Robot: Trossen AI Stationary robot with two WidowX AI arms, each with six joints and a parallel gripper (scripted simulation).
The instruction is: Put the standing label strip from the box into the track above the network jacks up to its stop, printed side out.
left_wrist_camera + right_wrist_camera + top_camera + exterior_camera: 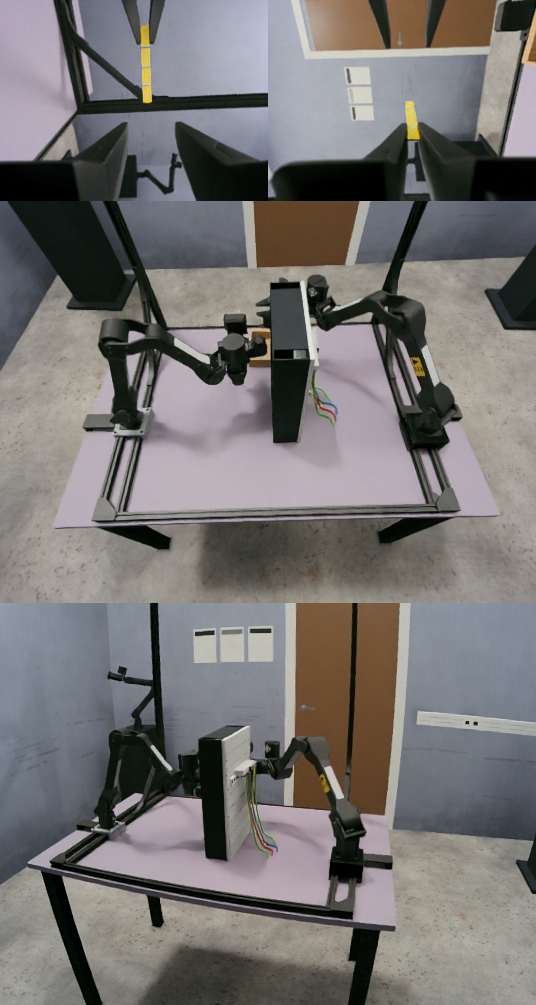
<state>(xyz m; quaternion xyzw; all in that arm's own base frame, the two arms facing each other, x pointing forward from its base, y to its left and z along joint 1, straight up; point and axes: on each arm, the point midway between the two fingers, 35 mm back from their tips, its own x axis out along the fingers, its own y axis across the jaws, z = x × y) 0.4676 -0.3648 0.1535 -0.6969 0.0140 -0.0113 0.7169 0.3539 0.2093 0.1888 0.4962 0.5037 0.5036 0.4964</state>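
Now: left hand 9 cm to the left of the yellow label strip and 4 cm short of it. Also, from my left hand: white jack panel: 24 cm ahead, 11 cm to the left, 2 cm below.
The yellow label strip is 5 cm behind my right hand. Round my right hand: white jack panel: 19 cm to the left, 14 cm ahead, 2 cm below.
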